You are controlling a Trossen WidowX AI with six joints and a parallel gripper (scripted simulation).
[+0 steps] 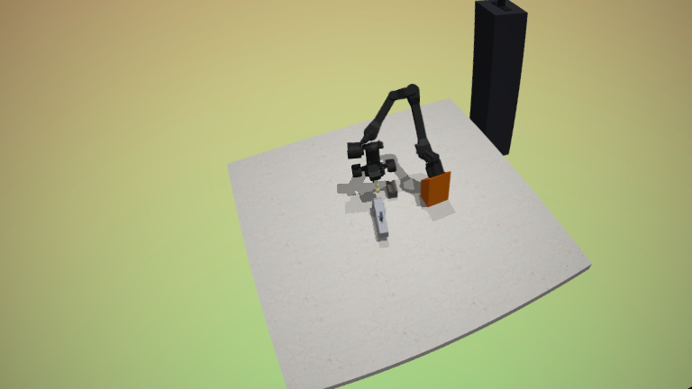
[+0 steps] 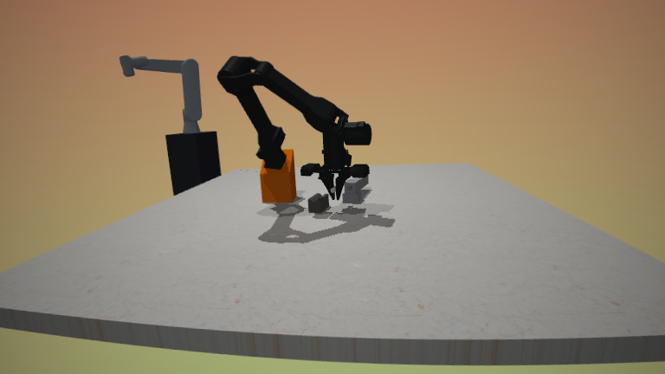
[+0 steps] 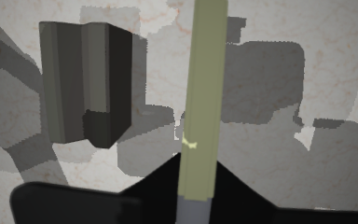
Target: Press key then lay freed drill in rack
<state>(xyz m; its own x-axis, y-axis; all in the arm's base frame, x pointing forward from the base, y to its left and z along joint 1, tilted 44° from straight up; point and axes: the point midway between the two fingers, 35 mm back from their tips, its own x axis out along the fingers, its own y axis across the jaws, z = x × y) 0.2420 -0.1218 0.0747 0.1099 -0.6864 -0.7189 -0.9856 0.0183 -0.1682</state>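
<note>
The dark grey rack lies 6 cm behind my gripper tip, 4 cm to the left of it and 2 cm below it. The rest, counted from my gripper tip: dark key 22 cm to the left, 4 cm ahead, 1 cm above; then drill 4 cm to the left, 3 cm above; then grey housing block 20 cm to the left, 3 cm ahead, 1 cm below.
</note>
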